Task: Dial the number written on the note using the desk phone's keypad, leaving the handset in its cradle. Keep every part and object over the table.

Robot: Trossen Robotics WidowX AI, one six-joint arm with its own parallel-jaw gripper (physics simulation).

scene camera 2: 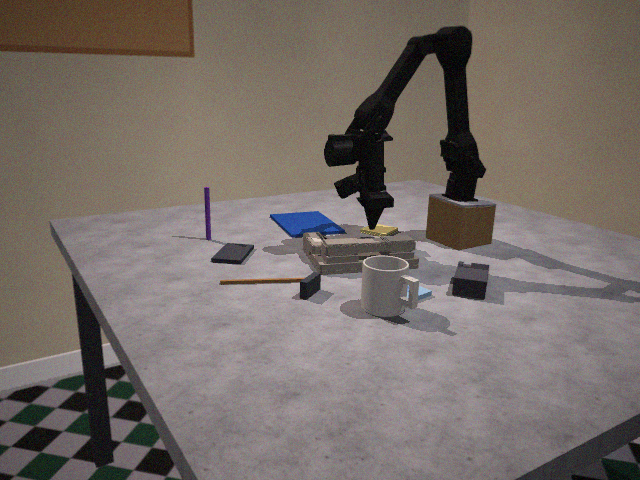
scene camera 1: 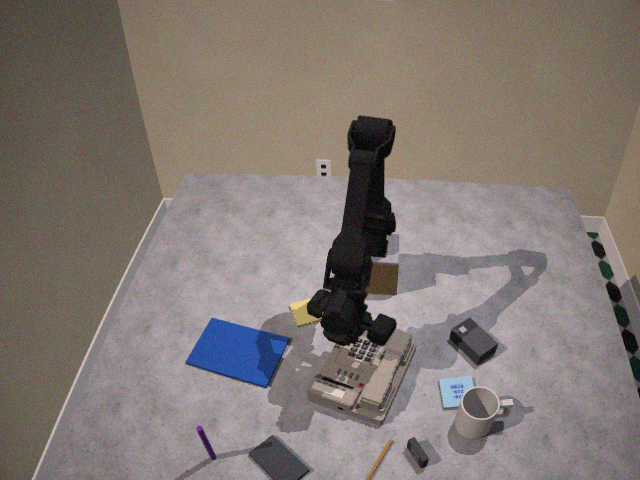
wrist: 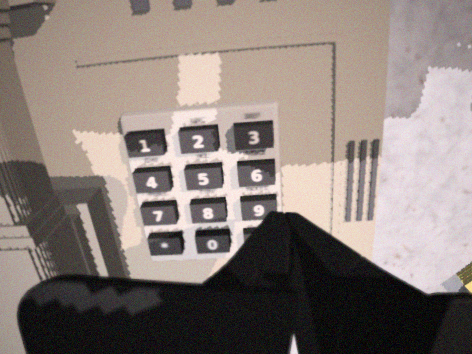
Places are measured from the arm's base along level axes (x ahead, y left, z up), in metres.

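Pixels of known places: gripper, fingertip midpoint: (scene camera 2: 371,229) (wrist: 281,225); arm's base, link origin: (scene camera 2: 459,198) (scene camera 1: 373,247).
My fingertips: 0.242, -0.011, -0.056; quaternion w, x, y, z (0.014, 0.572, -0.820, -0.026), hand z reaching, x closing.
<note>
Ahead of a thing's pixels: the offset from my fingertips to its top centre, as dx, dy, dz. "*": to the spot under its first point.
The beige desk phone @[+0.054, +0.035, -0.011] (scene camera 1: 338,364) (scene camera 2: 341,266) (wrist: 300,75) lies mid-table with its handset @[+0.061, +0.087, +0.007] (scene camera 1: 381,379) (scene camera 2: 369,245) in the cradle. The phone's keypad @[* +0.006, +0.028, -0.027] (scene camera 1: 364,350) (wrist: 203,177) has dark keys with white labels. My gripper (scene camera 2: 372,227) (wrist: 281,225) is shut and empty, pointing down a little above the phone. In the wrist view its tips overlap the lower right corner of the 9 key @[-0.005, +0.008, -0.023] (wrist: 258,207) and the fingers hide most of the key below it. Contact with a key cannot be made out. The blue note @[+0.078, +0.247, -0.043] (scene camera 1: 449,395) (scene camera 2: 421,292) lies beside the mug; its writing is too small to read surely.
The white mug @[+0.145, +0.301, +0.033] (scene camera 1: 475,418) (scene camera 2: 383,289) and a dark box @[-0.061, +0.275, -0.012] (scene camera 1: 473,341) (scene camera 2: 470,281) stand on the handset's side. A blue folder @[+0.045, -0.261, -0.045] (scene camera 1: 237,351) (scene camera 2: 305,222) and yellow pad @[-0.103, -0.127, -0.042] (scene camera 1: 303,313) (scene camera 2: 379,230) lie opposite. A pencil @[+0.298, +0.089, -0.046] (scene camera 1: 379,459), small dark block @[+0.241, +0.175, -0.019] (scene camera 1: 417,453), dark slab @[+0.304, -0.095, -0.044] (scene camera 1: 279,458) and purple stick @[+0.323, -0.229, +0.078] (scene camera 1: 206,442) are nearby.
</note>
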